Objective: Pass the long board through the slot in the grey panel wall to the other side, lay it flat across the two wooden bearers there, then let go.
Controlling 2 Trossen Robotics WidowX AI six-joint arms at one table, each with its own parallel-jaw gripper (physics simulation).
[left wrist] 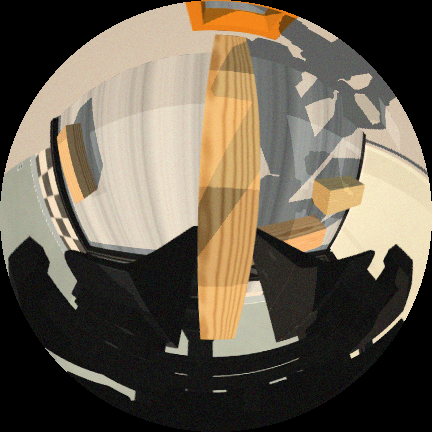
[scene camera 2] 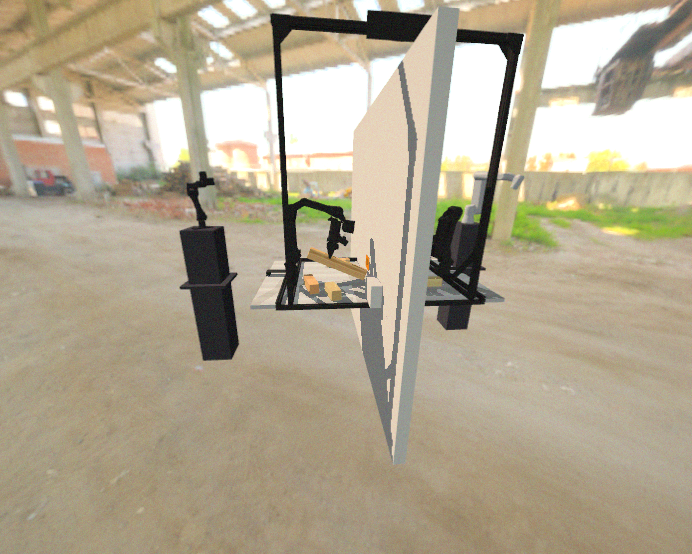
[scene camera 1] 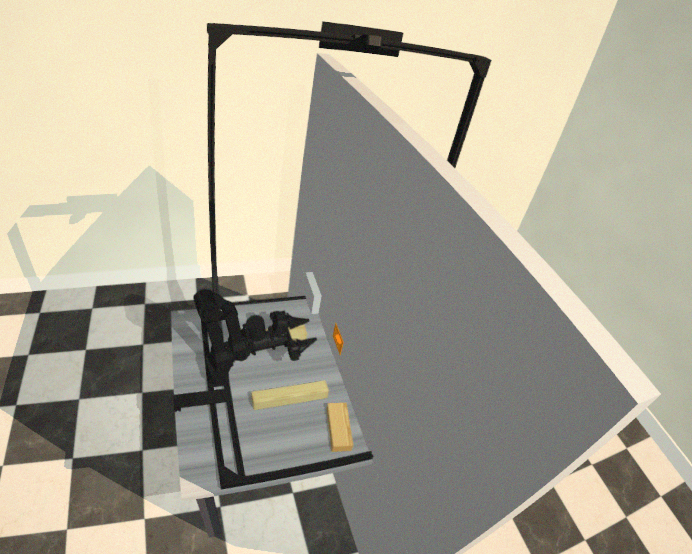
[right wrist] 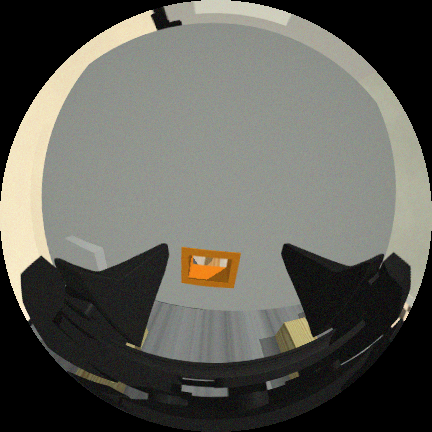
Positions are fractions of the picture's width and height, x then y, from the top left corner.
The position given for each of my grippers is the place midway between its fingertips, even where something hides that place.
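My right gripper (scene camera 1: 0.45, 0.59) (right wrist: 0.53, 0.58) is open and holds nothing. My left gripper (left wrist: 0.52, 0.54) is visible as well. An orange-framed slot (left wrist: 0.47, 0.05) (right wrist: 0.48, 0.64) is present, as is a grey panel wall (scene camera 1: 0.69, 0.69) (left wrist: 0.83, 0.24) (scene camera 2: 0.58, 0.26) (right wrist: 0.51, 0.32).
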